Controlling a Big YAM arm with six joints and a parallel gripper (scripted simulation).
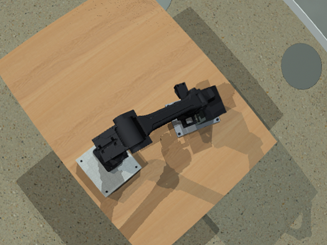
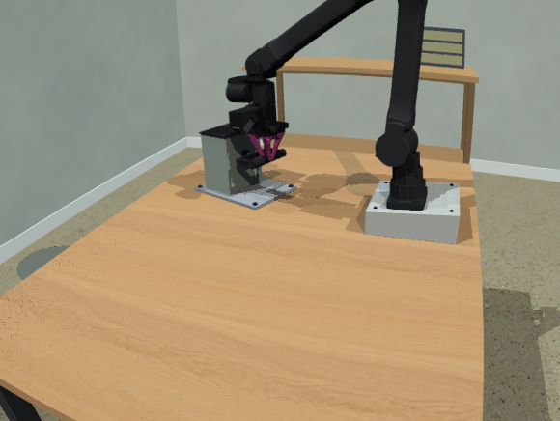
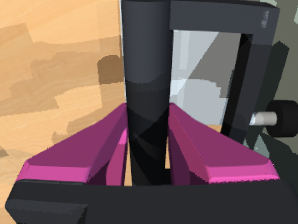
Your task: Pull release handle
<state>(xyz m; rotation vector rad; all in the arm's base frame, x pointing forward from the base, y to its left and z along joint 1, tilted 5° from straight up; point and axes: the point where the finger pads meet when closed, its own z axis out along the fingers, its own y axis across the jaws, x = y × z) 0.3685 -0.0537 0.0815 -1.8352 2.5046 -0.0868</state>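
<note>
Right now my hand is 5 cm short of the release handle grip and 2 cm to the left of it. From my hand the other things lie so: grey baseplate 11 cm below, 9 cm ahead, 3 cm to the right.
</note>
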